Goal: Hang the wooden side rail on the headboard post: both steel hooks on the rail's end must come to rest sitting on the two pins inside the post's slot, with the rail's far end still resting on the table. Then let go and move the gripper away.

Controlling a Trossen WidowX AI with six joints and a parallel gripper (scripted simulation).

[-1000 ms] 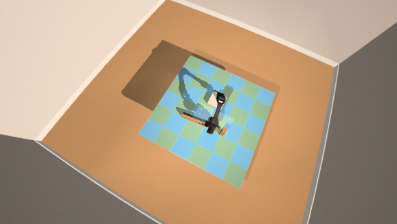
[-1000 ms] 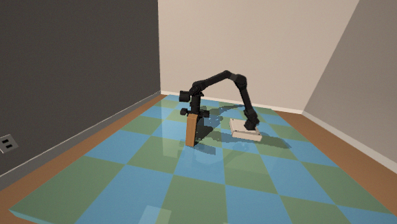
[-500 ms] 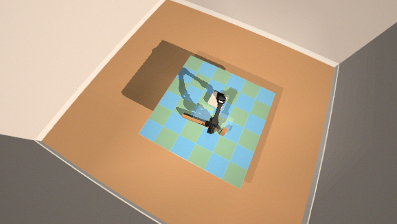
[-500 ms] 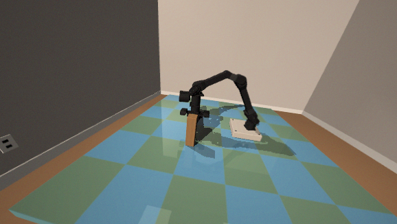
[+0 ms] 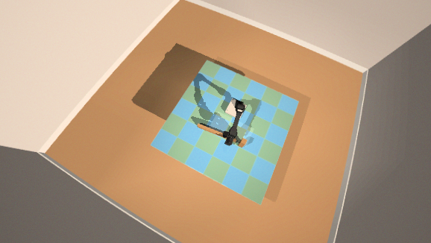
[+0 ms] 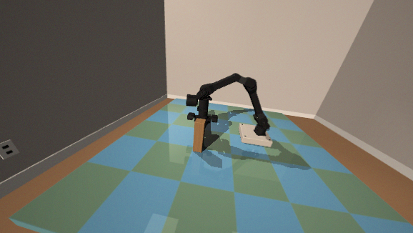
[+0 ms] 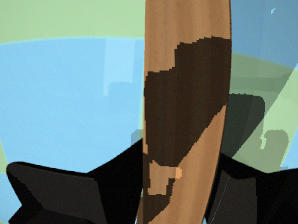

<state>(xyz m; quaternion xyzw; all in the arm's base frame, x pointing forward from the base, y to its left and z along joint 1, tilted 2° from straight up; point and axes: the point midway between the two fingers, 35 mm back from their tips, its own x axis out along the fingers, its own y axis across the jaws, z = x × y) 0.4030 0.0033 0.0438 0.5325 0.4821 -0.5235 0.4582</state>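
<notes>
My gripper tip is now 20 mm short of the wooden headboard post, 140 mm to the right of it and 40 mm below it.
</notes>
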